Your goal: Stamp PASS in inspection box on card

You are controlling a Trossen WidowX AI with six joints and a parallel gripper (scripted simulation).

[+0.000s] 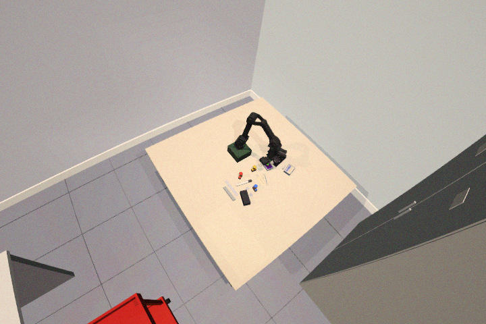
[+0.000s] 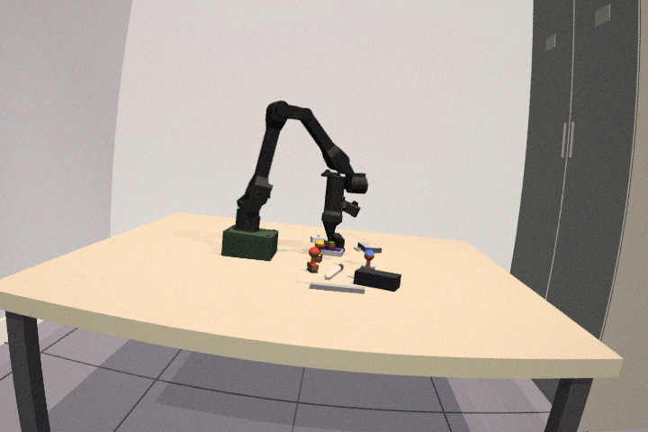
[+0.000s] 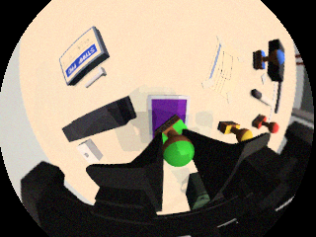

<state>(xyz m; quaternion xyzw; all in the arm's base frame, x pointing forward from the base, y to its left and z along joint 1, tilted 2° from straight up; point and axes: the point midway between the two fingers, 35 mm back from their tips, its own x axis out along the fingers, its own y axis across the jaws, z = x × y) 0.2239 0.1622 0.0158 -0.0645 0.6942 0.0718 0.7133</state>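
Now: gripper tip right at the green-knobbed stamp. Also, from my gripper tip: pale card: 10 cm ahead, 11 cm to the right, 4 cm below; purple ink pad: 4 cm below; yellow-knobbed stamp: 13 cm to the right, 2 cm below.
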